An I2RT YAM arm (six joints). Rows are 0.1 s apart.
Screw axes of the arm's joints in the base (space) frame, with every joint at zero. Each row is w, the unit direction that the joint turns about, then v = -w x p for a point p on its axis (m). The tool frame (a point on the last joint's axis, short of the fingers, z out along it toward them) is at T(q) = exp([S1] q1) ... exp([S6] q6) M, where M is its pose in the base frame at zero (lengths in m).
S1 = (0, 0, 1, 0.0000, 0.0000, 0.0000)
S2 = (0, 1, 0, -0.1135, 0.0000, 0.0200)
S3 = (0, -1, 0, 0.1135, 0.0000, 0.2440)
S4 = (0, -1, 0, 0.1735, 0.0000, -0.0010)
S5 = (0, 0, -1, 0.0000, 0.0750, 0.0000)
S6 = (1, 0, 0, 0.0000, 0.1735, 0.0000)
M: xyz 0.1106 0.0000 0.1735 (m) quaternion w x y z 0.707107 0 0.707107 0
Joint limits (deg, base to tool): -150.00..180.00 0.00..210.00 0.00..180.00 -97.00..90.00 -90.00..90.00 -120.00..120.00
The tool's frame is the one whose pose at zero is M.
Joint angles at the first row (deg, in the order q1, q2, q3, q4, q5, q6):
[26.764 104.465 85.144 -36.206 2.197 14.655]
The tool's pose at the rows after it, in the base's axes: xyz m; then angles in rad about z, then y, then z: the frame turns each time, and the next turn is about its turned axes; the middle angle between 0 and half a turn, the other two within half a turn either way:
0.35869 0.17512 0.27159 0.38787 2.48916 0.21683
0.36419 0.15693 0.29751 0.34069 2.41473 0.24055
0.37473 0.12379 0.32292 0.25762 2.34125 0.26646
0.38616 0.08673 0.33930 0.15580 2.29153 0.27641
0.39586 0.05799 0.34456 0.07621 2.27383 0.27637
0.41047 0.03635 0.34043 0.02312 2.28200 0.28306
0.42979 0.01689 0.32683 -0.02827 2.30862 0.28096
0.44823 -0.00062 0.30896 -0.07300 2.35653 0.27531
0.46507 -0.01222 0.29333 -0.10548 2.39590 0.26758
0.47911 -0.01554 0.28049 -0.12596 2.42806 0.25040
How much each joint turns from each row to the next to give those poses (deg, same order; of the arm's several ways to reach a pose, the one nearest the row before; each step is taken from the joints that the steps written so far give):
[-0.524 -1.158 1.749 -0.066 0.240 0.962]
[-2.688 -2.011 2.252 -0.001 0.241 1.180]
[-5.028 -1.442 2.797 -0.021 0.022 1.093]
[-5.595 -0.220 2.577 0.044 0.306 0.591]
[-4.306 0.832 1.861 -0.023 0.240 0.109]
[-3.301 2.753 2.555 -0.262 -0.219 0.240]
[-2.819 4.285 2.864 -0.108 0.022 0.044]
[-2.338 4.829 3.344 -1.269 0.022 -0.022]
[-1.422 4.722 3.912 -1.463 0.175 -0.001]
[-0.327 4.153 3.891 -1.618 0.437 -0.240]

